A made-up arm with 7 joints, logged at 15 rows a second.
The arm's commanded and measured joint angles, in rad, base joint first. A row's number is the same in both.
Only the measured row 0 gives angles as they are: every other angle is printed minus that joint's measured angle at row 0.
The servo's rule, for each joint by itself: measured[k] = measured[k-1] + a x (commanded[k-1-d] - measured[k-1]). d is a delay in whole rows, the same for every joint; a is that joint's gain. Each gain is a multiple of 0.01, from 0.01 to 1. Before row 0 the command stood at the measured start. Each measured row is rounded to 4 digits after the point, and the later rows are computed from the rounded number. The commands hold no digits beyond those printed.
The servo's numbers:
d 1
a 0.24 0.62 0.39 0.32 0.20 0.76 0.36
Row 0, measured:
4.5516 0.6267 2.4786 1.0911 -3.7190 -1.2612 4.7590
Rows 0 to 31, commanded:
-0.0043 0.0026 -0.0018 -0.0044 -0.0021 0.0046 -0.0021
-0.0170 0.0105 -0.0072 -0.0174 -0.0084 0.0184 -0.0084
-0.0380 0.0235 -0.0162 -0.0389 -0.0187 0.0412 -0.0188
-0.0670 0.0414 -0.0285 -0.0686 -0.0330 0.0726 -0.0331
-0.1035 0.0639 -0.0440 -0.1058 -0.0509 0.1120 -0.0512
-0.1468 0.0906 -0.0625 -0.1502 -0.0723 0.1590 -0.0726
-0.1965 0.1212 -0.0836 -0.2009 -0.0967 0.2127 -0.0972
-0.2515 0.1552 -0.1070 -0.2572 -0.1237 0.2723 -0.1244
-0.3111 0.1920 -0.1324 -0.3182 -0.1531 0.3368 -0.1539
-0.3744 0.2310 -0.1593 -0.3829 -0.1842 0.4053 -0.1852
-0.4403 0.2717 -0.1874 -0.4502 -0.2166 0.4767 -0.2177
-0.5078 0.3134 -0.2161 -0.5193 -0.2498 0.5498 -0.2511
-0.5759 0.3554 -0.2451 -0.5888 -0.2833 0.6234 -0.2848
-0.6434 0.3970 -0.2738 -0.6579 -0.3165 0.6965 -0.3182
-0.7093 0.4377 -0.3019 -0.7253 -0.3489 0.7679 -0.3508
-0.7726 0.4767 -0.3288 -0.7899 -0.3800 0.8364 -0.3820
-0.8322 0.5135 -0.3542 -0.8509 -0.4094 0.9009 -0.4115
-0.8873 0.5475 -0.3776 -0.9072 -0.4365 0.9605 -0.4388
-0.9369 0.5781 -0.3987 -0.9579 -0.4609 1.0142 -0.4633
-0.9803 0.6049 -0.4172 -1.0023 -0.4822 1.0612 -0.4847
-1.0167 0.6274 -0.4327 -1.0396 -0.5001 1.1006 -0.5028
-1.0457 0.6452 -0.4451 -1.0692 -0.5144 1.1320 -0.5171
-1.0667 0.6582 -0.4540 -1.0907 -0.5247 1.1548 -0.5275
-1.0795 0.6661 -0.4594 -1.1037 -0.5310 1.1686 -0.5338
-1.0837 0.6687 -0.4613 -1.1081 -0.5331 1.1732 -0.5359
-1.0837 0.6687 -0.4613 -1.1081 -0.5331 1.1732 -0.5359
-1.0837 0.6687 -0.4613 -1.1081 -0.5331 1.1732 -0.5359
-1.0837 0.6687 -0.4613 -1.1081 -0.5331 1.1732 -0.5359
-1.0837 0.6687 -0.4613 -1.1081 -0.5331 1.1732 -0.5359
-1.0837 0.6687 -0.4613 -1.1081 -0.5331 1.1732 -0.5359
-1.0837 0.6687 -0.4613 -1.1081 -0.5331 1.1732 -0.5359
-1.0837 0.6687 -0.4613 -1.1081 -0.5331 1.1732 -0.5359
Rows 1 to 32, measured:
0.0000 0.0000 0.0000 0.0000 0.0000 0.0000 0.0000
-0.0010 0.0016 -0.0007 -0.0014 -0.0004 0.0035 -0.0008
-0.0048 0.0071 -0.0032 -0.0065 -0.0020 0.0148 -0.0035
-0.0128 0.0173 -0.0083 -0.0169 -0.0053 0.0349 -0.0090
-0.0258 0.0322 -0.0162 -0.0334 -0.0108 0.0636 -0.0177
-0.0444 0.0519 -0.0270 -0.0566 -0.0188 0.1004 -0.0298
-0.0690 0.0759 -0.0408 -0.0866 -0.0295 0.1449 -0.0452
-0.0996 0.1040 -0.0575 -0.1232 -0.0429 0.1964 -0.0639
-0.1361 0.1357 -0.0768 -0.1661 -0.0591 0.2541 -0.0857
-0.1781 0.1706 -0.0985 -0.2148 -0.0779 0.3170 -0.1103
-0.2252 0.2080 -0.1222 -0.2686 -0.0992 0.3841 -0.1373
-0.2768 0.2475 -0.1476 -0.3267 -0.1227 0.4545 -0.1662
-0.3322 0.2884 -0.1743 -0.3883 -0.1481 0.5269 -0.1968
-0.3907 0.3299 -0.2019 -0.4525 -0.1751 0.6002 -0.2285
-0.4513 0.3715 -0.2299 -0.5182 -0.2034 0.6734 -0.2608
-0.5132 0.4125 -0.2580 -0.5845 -0.2325 0.7452 -0.2932
-0.5755 0.4523 -0.2856 -0.6502 -0.2620 0.8145 -0.3252
-0.6371 0.4902 -0.3124 -0.7144 -0.2915 0.8802 -0.3563
-0.6971 0.5257 -0.3378 -0.7761 -0.3205 0.9412 -0.3860
-0.7547 0.5582 -0.3616 -0.8343 -0.3486 0.9967 -0.4138
-0.8088 0.5872 -0.3833 -0.8881 -0.3753 1.0457 -0.4393
-0.8587 0.6121 -0.4026 -0.9366 -0.4003 1.0874 -0.4622
-0.9036 0.6326 -0.4192 -0.9790 -0.4231 1.1213 -0.4820
-0.9427 0.6485 -0.4328 -1.0147 -0.4434 1.1468 -0.4984
-0.9755 0.6594 -0.4432 -1.0432 -0.4609 1.1634 -0.5111
-1.0015 0.6652 -0.4503 -1.0640 -0.4753 1.1708 -0.5200
-1.0212 0.6674 -0.4546 -1.0781 -0.4869 1.1726 -0.5257
-1.0362 0.6682 -0.4572 -1.0877 -0.4961 1.1731 -0.5294
-1.0476 0.6685 -0.4588 -1.0942 -0.5035 1.1732 -0.5317
-1.0563 0.6686 -0.4598 -1.0986 -0.5094 1.1732 -0.5332
-1.0629 0.6687 -0.4604 -1.1016 -0.5141 1.1732 -0.5342
-1.0679 0.6687 -0.4608 -1.1037 -0.5179 1.1732 -0.5348

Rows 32 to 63, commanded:
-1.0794 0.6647 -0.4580 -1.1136 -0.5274 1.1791 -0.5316
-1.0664 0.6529 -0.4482 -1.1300 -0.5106 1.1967 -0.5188
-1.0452 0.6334 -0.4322 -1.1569 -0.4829 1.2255 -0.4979
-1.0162 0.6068 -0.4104 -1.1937 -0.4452 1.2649 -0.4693
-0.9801 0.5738 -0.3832 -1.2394 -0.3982 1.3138 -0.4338
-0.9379 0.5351 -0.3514 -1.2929 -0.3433 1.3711 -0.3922
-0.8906 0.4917 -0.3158 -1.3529 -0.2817 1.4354 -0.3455
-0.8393 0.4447 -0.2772 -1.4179 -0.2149 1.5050 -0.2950
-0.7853 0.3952 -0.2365 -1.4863 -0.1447 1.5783 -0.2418
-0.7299 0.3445 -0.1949 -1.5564 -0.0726 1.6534 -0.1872
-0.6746 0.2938 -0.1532 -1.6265 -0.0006 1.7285 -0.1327
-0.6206 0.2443 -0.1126 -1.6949 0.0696 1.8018 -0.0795
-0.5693 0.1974 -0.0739 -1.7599 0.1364 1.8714 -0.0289
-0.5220 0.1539 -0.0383 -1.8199 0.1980 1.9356 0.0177
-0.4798 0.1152 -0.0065 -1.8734 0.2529 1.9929 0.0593
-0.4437 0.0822 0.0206 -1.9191 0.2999 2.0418 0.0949
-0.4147 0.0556 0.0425 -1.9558 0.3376 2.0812 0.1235
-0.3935 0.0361 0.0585 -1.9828 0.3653 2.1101 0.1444
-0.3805 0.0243 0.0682 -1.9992 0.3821 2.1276 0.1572
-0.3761 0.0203 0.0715 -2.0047 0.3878 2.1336 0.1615
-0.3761 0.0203 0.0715 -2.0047 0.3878 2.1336 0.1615
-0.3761 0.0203 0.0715 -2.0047 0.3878 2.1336 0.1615
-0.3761 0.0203 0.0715 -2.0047 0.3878 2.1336 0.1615
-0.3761 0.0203 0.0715 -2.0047 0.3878 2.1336 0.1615
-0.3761 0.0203 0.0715 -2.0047 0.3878 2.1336 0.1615
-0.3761 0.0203 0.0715 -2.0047 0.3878 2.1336 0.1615
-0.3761 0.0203 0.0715 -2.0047 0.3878 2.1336 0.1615
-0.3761 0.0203 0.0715 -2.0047 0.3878 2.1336 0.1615
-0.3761 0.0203 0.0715 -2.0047 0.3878 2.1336 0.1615
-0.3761 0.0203 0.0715 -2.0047 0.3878 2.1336 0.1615
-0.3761 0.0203 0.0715 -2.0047 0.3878 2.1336 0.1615
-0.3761 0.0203 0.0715 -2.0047 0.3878 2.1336 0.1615
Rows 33 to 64, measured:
-1.0717 0.6687 -0.4610 -1.1051 -0.5209 1.1732 -0.5352
-1.0735 0.6662 -0.4598 -1.1078 -0.5222 1.1777 -0.5339
-1.0718 0.6580 -0.4553 -1.1149 -0.5199 1.1921 -0.5285
-1.0654 0.6427 -0.4463 -1.1283 -0.5125 1.2175 -0.5175
-1.0536 0.6204 -0.4323 -1.1492 -0.4990 1.2535 -0.5001
-1.0360 0.5915 -0.4132 -1.1781 -0.4788 1.2993 -0.4762
-1.0125 0.5565 -0.3891 -1.2148 -0.4517 1.3539 -0.4460
-0.9832 0.5163 -0.3605 -1.2590 -0.4177 1.4158 -0.4098
-0.9487 0.4719 -0.3280 -1.3098 -0.3771 1.4836 -0.3685
-0.9095 0.4243 -0.2923 -1.3663 -0.3306 1.5556 -0.3229
-0.8664 0.3748 -0.2543 -1.4271 -0.2790 1.6299 -0.2740
-0.8204 0.3246 -0.2149 -1.4909 -0.2233 1.7048 -0.2231
-0.7724 0.2748 -0.1750 -1.5562 -0.1647 1.7785 -0.1714
-0.7237 0.2268 -0.1356 -1.6214 -0.1045 1.8491 -0.1201
-0.6753 0.1816 -0.0977 -1.6849 -0.0440 1.9148 -0.0705
-0.6284 0.1404 -0.0621 -1.7452 0.0154 1.9742 -0.0238
-0.5841 0.1043 -0.0298 -1.8008 0.0723 2.0256 0.0189
-0.5434 0.0741 -0.0016 -1.8504 0.1254 2.0679 0.0566
-0.5074 0.0505 0.0218 -1.8928 0.1734 2.1000 0.0882
-0.4769 0.0343 0.0399 -1.9268 0.2151 2.1210 0.1130
-0.4527 0.0256 0.0522 -1.9517 0.2496 2.1306 0.1305
-0.4343 0.0223 0.0597 -1.9687 0.2772 2.1329 0.1417
-0.4203 0.0211 0.0643 -1.9802 0.2993 2.1334 0.1488
-0.4097 0.0206 0.0671 -1.9880 0.3170 2.1336 0.1534
-0.4016 0.0204 0.0688 -1.9933 0.3312 2.1336 0.1563
-0.3955 0.0203 0.0699 -1.9969 0.3425 2.1336 0.1582
-0.3908 0.0203 0.0705 -1.9994 0.3516 2.1336 0.1594
-0.3873 0.0203 0.0709 -2.0011 0.3588 2.1336 0.1602
-0.3846 0.0203 0.0711 -2.0023 0.3646 2.1336 0.1607
-0.3826 0.0203 0.0713 -2.0031 0.3692 2.1336 0.1610
-0.3810 0.0203 0.0714 -2.0036 0.3729 2.1336 0.1612
-0.3798 0.0203 0.0714 -2.0040 0.3759 2.1336 0.1613

